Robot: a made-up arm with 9 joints. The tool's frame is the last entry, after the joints. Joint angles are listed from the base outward. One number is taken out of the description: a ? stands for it. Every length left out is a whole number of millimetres.
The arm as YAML. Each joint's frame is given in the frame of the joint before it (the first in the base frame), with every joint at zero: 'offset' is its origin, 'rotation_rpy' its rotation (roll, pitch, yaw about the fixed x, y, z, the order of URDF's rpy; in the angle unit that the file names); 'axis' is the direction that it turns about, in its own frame. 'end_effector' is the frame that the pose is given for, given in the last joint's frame.
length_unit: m
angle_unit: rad
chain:
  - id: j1
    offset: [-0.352, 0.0, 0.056]
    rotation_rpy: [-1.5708, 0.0, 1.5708]
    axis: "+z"
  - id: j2
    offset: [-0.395, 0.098, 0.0]
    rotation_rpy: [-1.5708, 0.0, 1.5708]
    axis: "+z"
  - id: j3
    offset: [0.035, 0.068, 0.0]
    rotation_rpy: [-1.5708, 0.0, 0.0]
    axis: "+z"
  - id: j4
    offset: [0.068, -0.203, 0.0]
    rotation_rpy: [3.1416, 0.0, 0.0]
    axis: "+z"
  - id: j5
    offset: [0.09, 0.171, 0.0]
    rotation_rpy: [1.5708, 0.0, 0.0]
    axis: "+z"
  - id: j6
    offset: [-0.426, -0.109, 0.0]
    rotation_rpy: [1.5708, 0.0, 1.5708]
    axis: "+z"
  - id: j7
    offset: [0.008, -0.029, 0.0]
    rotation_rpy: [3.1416, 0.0, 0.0]
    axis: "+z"
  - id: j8
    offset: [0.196, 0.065, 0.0]
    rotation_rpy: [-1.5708, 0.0, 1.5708]
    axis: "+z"
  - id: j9
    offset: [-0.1, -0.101, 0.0]
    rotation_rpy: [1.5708, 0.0, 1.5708]
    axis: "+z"
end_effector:
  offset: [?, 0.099, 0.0]
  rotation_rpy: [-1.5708, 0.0, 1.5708]
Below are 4 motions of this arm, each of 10 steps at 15 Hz.
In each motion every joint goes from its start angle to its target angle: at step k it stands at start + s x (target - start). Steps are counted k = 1, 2, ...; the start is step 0. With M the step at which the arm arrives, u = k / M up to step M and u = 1 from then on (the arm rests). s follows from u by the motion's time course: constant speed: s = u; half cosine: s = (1 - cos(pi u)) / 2; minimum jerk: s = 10 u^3 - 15 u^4 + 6 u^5.
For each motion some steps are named. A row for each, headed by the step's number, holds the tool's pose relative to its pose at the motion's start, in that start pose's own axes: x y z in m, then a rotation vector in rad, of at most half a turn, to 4 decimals.
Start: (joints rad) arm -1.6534 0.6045 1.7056 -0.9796 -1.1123 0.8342 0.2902 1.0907 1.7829
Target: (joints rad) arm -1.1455 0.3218 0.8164 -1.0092 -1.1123 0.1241 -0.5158 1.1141 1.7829
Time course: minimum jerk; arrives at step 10
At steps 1, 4, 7, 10:
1: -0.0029 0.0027 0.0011 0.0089 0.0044 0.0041
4: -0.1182 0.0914 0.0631 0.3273 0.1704 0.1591
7: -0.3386 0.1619 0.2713 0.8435 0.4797 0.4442
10: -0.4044 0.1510 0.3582 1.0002 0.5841 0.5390

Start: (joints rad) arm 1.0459 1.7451 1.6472 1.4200 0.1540 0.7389 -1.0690 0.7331 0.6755
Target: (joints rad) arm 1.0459 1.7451 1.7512 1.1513 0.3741 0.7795 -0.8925 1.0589 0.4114
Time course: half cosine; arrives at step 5
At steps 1, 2, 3, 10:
1: 0.0136 0.0049 -0.0179 -0.0018 0.0595 -0.0065
2: 0.0460 0.0152 -0.0689 -0.0061 0.2176 -0.0277
3: 0.0786 0.0224 -0.1391 -0.0108 0.4167 -0.0628
10: 0.1030 0.0229 -0.2248 -0.0149 0.6428 -0.1145

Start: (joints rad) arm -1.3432 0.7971 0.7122 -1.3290 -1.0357 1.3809 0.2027 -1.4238 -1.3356
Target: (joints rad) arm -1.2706 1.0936 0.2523 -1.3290 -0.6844 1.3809 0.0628 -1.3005 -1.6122
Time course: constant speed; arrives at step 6
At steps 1, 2, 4, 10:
1: -0.0521 0.0194 0.0067 -0.0461 -0.0200 -0.0559
2: -0.1038 0.0411 0.0065 -0.0846 -0.0406 -0.1137
4: -0.2026 0.0891 -0.0144 -0.1377 -0.0849 -0.2310
10: -0.2898 0.1390 -0.0613 -0.1584 -0.1343 -0.3435

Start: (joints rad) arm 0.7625 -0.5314 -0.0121 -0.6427 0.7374 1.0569 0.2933 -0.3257 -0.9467
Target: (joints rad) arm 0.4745 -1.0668 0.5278 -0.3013 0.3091 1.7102 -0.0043 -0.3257 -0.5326
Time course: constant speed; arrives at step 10
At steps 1, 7, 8, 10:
1: 0.0404 0.0114 0.0203 0.0662 0.0224 -0.0182
7: 0.2902 0.0874 0.0900 0.3961 0.2166 -0.2748
8: 0.3314 0.1000 0.0923 0.4350 0.2561 -0.3416
10: 0.4114 0.1235 0.0890 0.4950 0.3381 -0.4940

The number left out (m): -0.136
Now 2 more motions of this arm.
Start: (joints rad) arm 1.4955 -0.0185 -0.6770 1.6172 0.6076 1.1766 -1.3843 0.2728 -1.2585
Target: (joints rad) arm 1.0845 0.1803 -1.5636 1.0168 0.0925 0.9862 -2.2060 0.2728 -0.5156
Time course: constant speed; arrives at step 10
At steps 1, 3, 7, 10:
1: -0.0094 -0.0011 0.0394 0.0744 -0.0519 -0.0227
3: -0.0263 -0.0060 0.1185 0.2140 -0.1576 -0.0910
7: -0.0556 -0.0192 0.2760 0.4415 -0.3706 -0.3077
10: -0.0748 -0.0231 0.3939 0.5528 -0.5238 -0.5265

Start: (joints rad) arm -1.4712 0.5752 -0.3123 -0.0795 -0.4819 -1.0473 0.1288 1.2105 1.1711
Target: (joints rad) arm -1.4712 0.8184 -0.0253 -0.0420 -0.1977 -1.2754 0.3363 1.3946 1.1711
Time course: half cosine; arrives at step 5
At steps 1, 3, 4, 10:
1: 0.0058 -0.0242 0.0041 0.0334 0.0192 -0.0170
3: 0.0453 -0.1736 0.0072 0.2405 0.1534 -0.0965
4: 0.0675 -0.2409 -0.0050 0.3365 0.2276 -0.1195
10: 0.0769 -0.2660 -0.0122 0.3731 0.2584 -0.1261

